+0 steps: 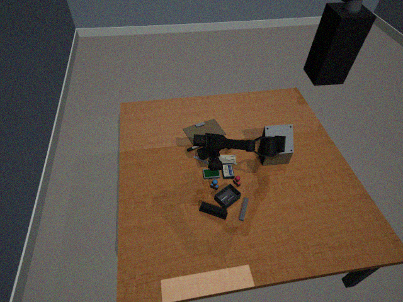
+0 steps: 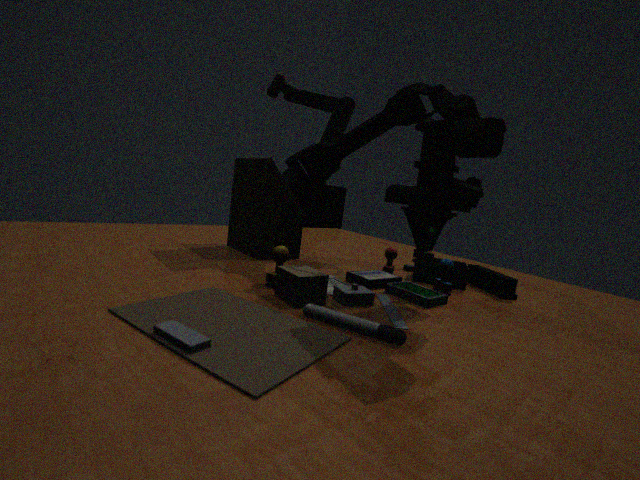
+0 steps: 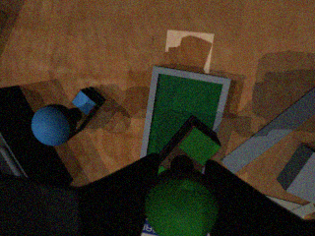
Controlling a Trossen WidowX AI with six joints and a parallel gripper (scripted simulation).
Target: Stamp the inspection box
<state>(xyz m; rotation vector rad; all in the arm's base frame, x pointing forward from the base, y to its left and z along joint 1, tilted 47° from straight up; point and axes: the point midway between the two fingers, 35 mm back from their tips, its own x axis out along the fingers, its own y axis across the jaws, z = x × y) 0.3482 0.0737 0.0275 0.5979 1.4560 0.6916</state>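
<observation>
Now: gripper tip 80 mm above the green ink pad. The rest, counted from my gripper tip: green stamp (right at my gripper tip); then red stamp (130 mm behind, 80 mm to the left, 60 mm below); then blue stamp (90 mm to the left, 60 mm below).
</observation>
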